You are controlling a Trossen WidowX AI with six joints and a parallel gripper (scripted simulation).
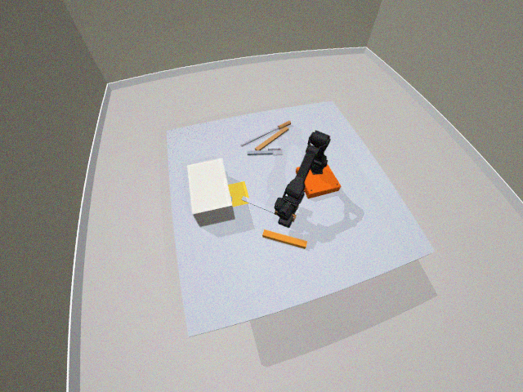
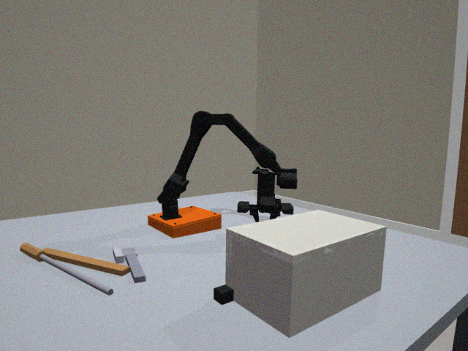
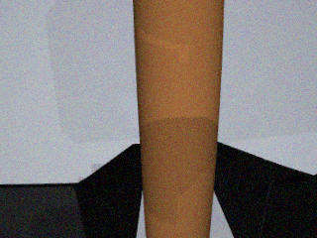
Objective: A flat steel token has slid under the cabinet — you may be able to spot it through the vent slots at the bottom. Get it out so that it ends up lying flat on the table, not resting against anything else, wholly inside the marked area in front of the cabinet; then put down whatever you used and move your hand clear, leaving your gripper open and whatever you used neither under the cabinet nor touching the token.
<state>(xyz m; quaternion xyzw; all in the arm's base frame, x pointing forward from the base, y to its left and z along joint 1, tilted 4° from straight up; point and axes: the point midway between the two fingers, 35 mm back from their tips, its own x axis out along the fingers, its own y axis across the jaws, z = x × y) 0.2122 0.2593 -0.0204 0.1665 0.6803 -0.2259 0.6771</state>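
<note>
Right now my gripper tip is 12 cm to the right of the orange flat bar, 5 cm short of it and 1 cm below it. The rest, counted from my gripper tip: small grey token 30 cm ahead, 15 cm to the right; then wooden stick 58 cm to the right.
</note>
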